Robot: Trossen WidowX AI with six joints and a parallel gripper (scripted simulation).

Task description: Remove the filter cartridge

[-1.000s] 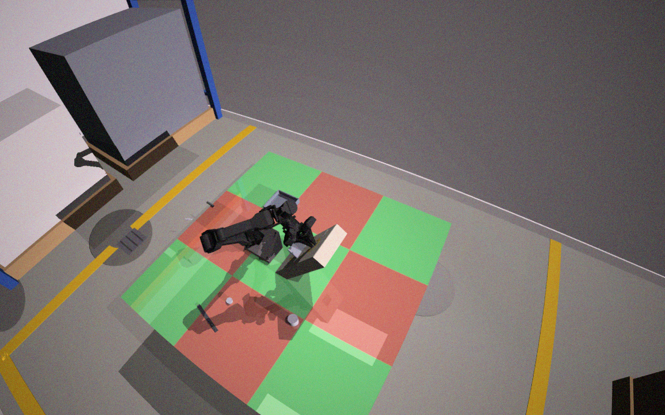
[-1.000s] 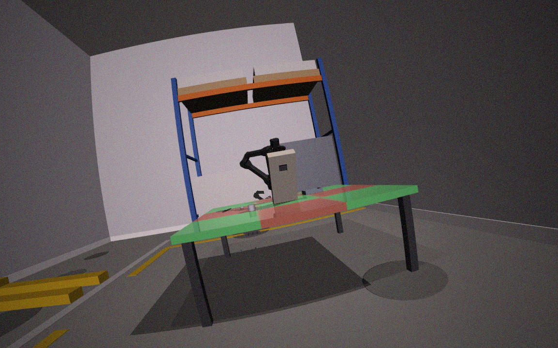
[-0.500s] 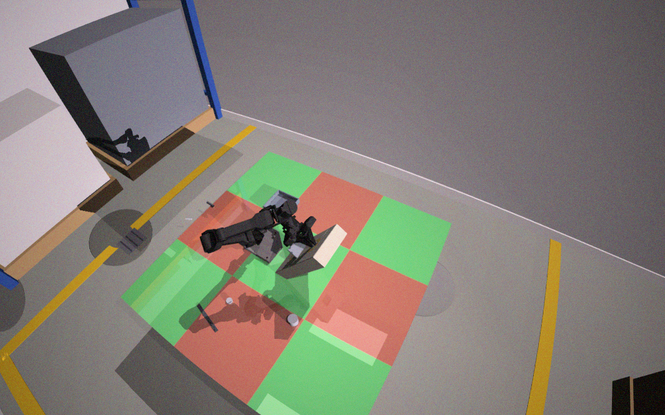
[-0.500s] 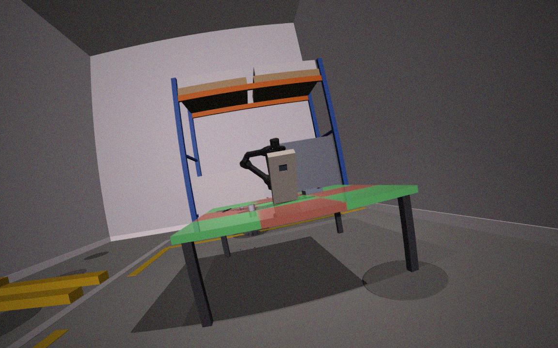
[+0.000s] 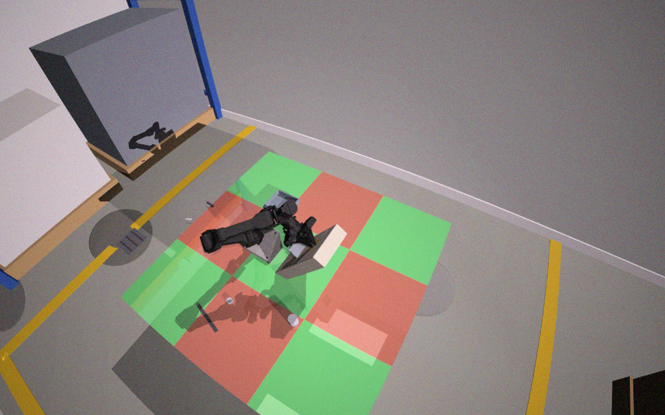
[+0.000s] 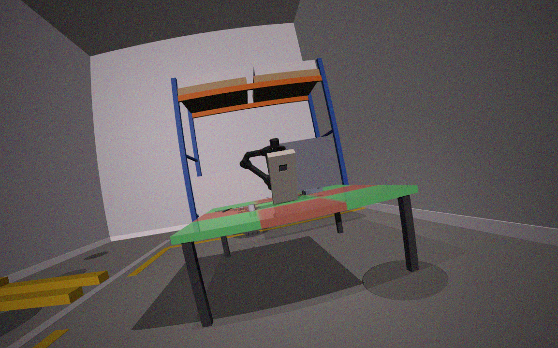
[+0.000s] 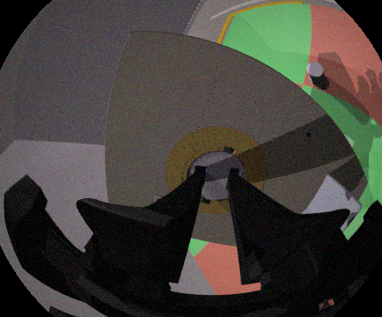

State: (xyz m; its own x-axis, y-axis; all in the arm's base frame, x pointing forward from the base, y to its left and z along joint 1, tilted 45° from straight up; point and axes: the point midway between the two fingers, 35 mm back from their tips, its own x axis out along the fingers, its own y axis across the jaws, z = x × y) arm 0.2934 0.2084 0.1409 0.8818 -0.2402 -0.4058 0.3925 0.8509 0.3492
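My gripper tip is 10 mm short of the round filter cartridge and 10 mm above it. From my gripper tip the other things lie so: grey tray: 460 mm behind, 260 mm below, 220 mm to the left; beige service panel: 80 mm below, 30 mm behind.
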